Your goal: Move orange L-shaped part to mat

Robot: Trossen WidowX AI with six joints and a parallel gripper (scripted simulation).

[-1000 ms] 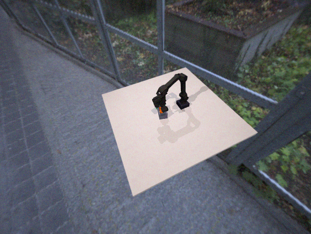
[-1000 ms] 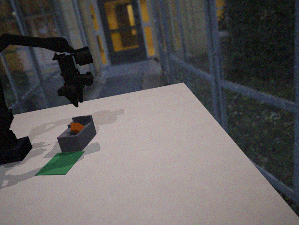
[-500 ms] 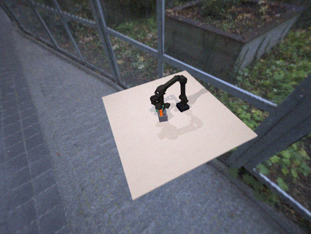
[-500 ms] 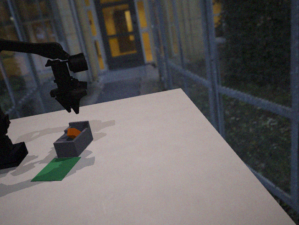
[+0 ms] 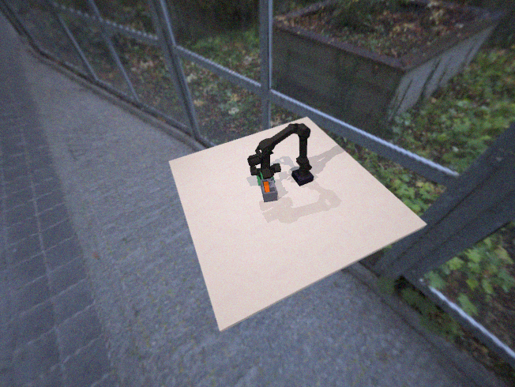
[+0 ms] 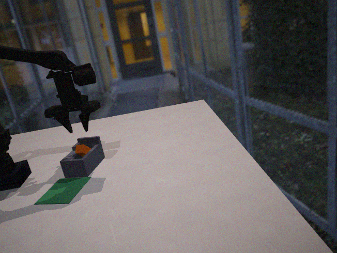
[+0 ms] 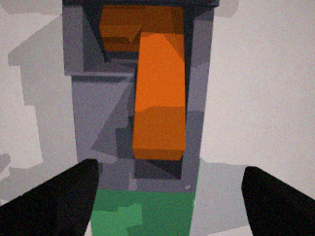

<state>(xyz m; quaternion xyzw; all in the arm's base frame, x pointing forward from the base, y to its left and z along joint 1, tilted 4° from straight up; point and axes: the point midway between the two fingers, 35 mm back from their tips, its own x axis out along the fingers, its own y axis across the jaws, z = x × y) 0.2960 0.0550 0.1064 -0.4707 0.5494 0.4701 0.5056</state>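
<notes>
My gripper tip is 10 cm above the orange L-shaped part, 3 cm to the right of it and 2 cm past it. The rest, counted from my gripper tip: green mat: 16 cm below, 14 cm to the right, 3 cm behind.
</notes>
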